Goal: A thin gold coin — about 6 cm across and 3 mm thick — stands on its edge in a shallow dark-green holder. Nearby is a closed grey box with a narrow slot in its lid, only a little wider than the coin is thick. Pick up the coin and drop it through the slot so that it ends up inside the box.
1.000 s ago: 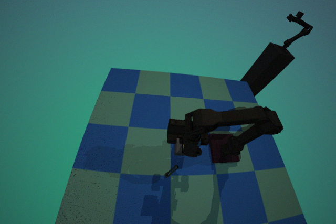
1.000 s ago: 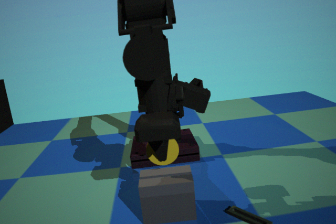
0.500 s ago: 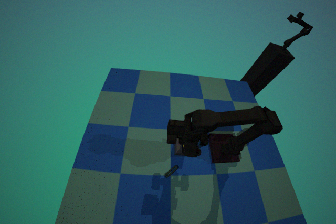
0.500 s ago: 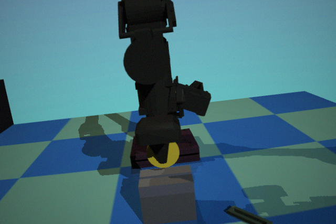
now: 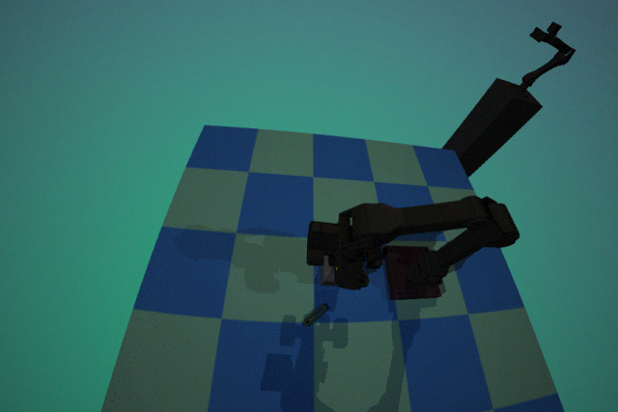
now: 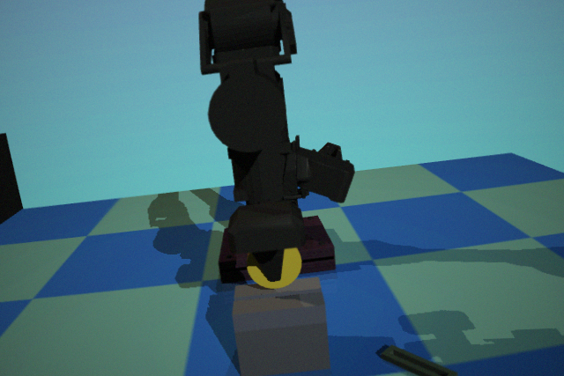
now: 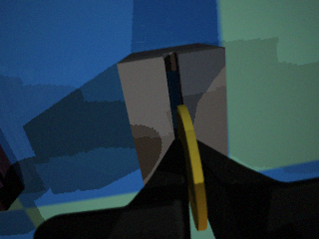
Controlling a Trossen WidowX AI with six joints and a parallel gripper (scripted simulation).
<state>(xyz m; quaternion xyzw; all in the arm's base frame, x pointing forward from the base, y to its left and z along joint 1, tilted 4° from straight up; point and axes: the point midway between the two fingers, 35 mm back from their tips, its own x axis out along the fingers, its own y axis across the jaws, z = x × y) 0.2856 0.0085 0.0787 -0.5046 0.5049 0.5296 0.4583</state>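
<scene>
My gripper tip is 2 cm below the gold coin.
</scene>
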